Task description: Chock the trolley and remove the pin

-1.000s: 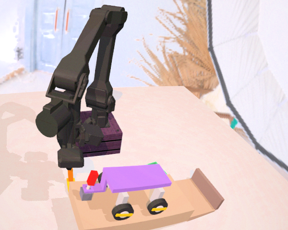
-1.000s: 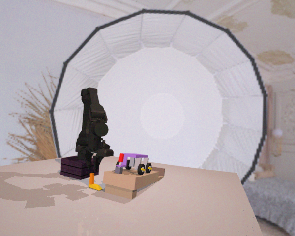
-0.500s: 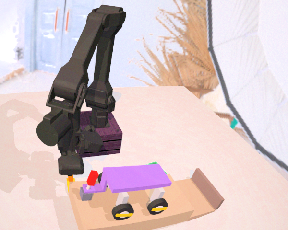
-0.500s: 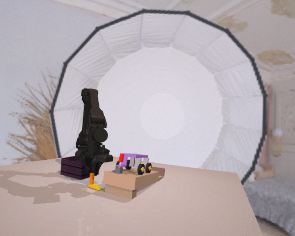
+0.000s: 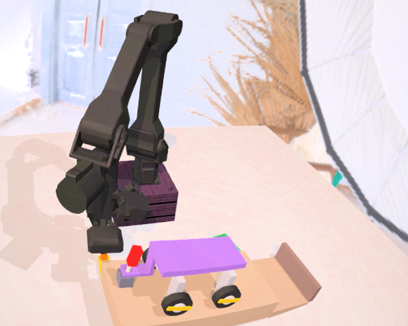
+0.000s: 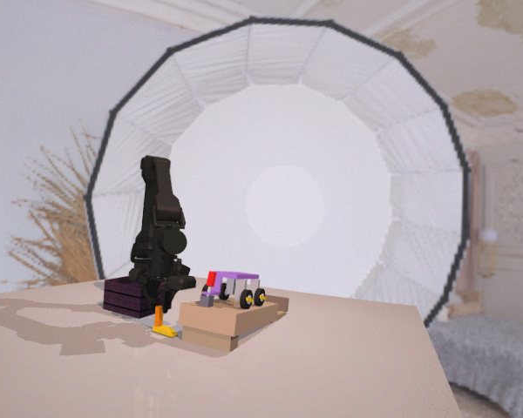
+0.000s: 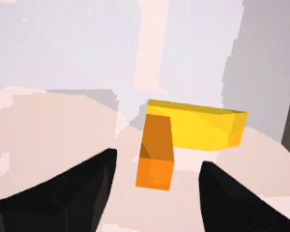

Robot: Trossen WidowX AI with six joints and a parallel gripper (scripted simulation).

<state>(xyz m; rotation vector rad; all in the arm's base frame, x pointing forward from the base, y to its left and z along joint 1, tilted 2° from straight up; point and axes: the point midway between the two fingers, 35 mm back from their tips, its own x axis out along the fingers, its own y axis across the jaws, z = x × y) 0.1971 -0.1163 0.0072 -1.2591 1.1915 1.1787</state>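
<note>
Right now my gripper tip is 3 cm above the yellow chock and 2 cm short of it. The rest, counted from my gripper tip: tan ramp 15 cm to the left, 13 cm ahead, 1 cm below; then red-headed stop pin 13 cm ahead, 8 cm above, 4 cm to the left; then purple trolley 14 cm to the left, 13 cm ahead, 6 cm above.
</note>
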